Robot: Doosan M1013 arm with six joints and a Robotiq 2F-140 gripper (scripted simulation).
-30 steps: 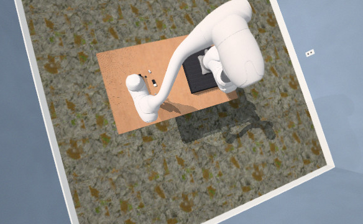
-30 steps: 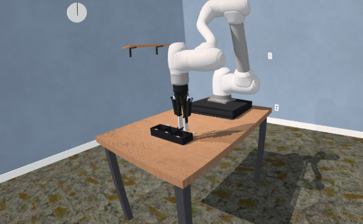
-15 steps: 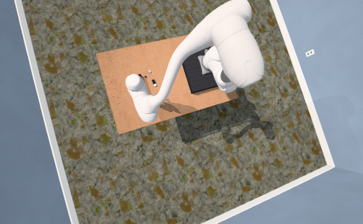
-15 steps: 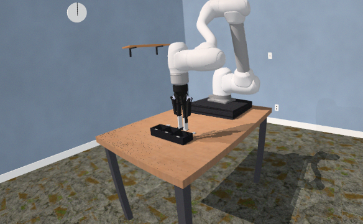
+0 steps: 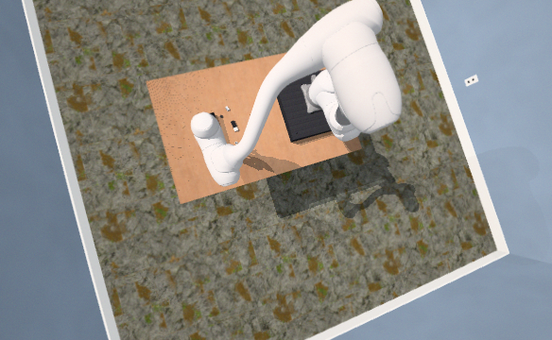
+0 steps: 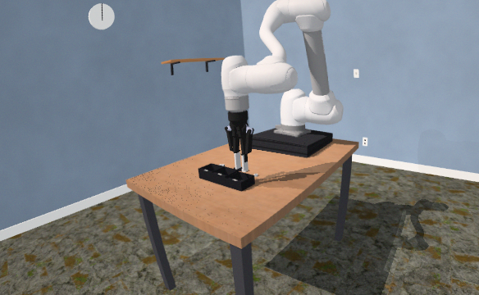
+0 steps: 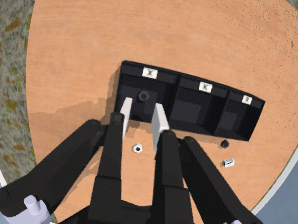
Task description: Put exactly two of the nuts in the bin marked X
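The pale nut lies 10 cm behind my hand, 1 cm to the right of it and 10 cm below it. Round my hand: white piece 10 cm behind, 23 cm to the right, 9 cm below; black bin row 2 cm ahead, 9 cm to the right, 8 cm below.
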